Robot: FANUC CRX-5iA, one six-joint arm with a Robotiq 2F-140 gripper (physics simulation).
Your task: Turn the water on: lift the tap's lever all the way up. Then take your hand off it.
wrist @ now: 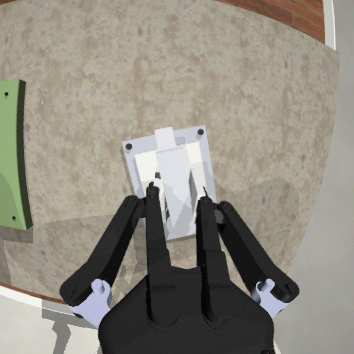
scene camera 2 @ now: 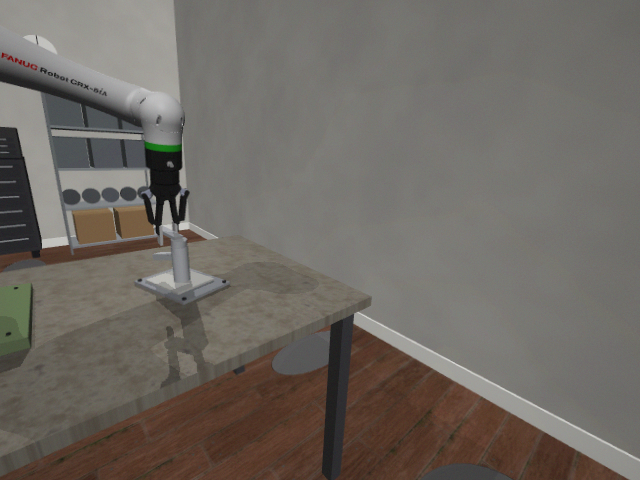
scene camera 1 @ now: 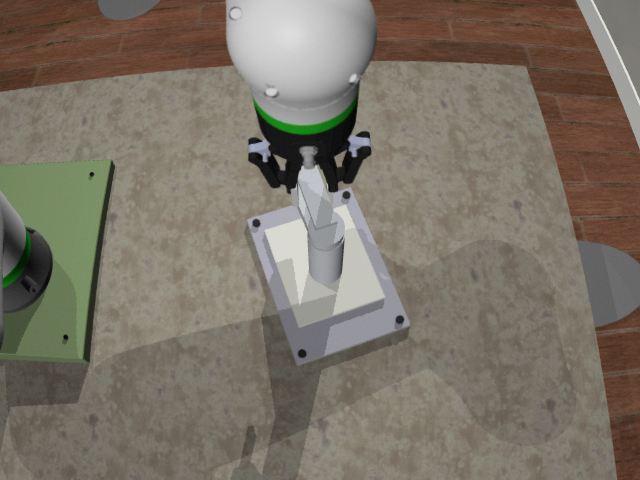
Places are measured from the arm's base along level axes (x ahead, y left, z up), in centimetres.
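Where they show: gripper, between the fingertips: (wrist: 174,175) (scene camera 2: 168,242) (scene camera 1: 312,195); arm's base, origin of its link: (scene camera 1: 12,270).
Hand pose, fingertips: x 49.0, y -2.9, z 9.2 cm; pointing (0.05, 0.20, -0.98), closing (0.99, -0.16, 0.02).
Observation:
Each offset is from my fingertips to the top centre of the thing. "spot": to the spot under its first point.
The grey tap @[spot: dy -8.2, dx +0.0, dz -3.7 cm] (scene camera 1: 325,263) (scene camera 2: 180,263) stands upright on a square plate @[dy -5.9, dx +0.5, dz -11.3 cm] (scene camera 1: 356,328) (scene camera 2: 201,290) (wrist: 144,146). Its flat lever @[dy -1.1, dx -0.1, dz +4.6 cm] (scene camera 1: 316,204) (scene camera 2: 169,232) (wrist: 172,165) starts at the post's top and slopes upward away from it, above the short spout @[dy +1.0, dx -0.4, dz -2.5 cm] (scene camera 2: 161,255) (wrist: 164,137). My gripper (scene camera 1: 312,193) (scene camera 2: 168,230) (wrist: 174,175) points down from above and is shut on the lever, one finger pad on each side. In the wrist view the fingers partly hide the plate. Whether the lever is at its upper stop cannot be told.
A green board (scene camera 1: 77,232) (scene camera 2: 20,299) (wrist: 10,150) lies on the table at the left and bears the arm's base. The table's right edge is beyond the tap. A grey wall (scene camera 2: 413,155) and a shelf rack (scene camera 2: 54,149) with boxes stand beyond the table.

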